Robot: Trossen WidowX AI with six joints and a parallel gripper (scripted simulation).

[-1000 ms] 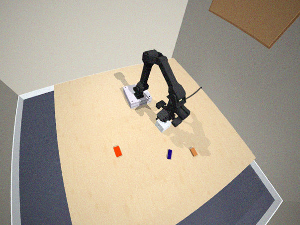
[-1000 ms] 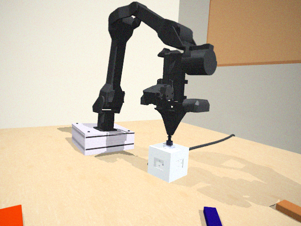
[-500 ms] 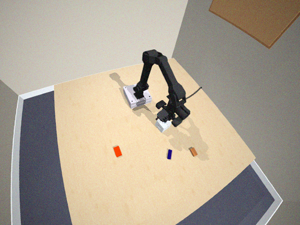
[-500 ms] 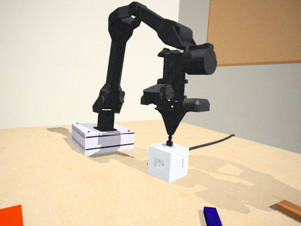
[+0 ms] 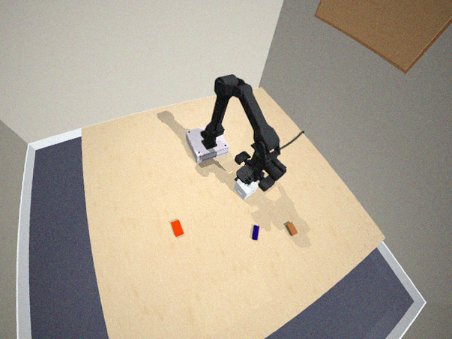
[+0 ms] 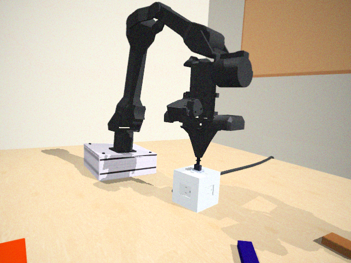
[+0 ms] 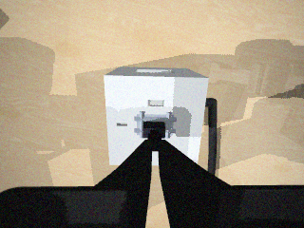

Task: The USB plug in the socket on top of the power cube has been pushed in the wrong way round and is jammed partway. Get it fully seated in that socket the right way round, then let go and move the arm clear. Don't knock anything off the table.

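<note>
Right now my gripper tip is 20 mm above the dark USB plug. The rest, counted from my gripper tip: blue block (200 mm ahead, 100 mm below, 80 mm to the right); then orange-red block (360 mm to the right, 100 mm below, 10 mm ahead); then tan block (280 mm ahead, 100 mm below, 80 mm to the left).
</note>
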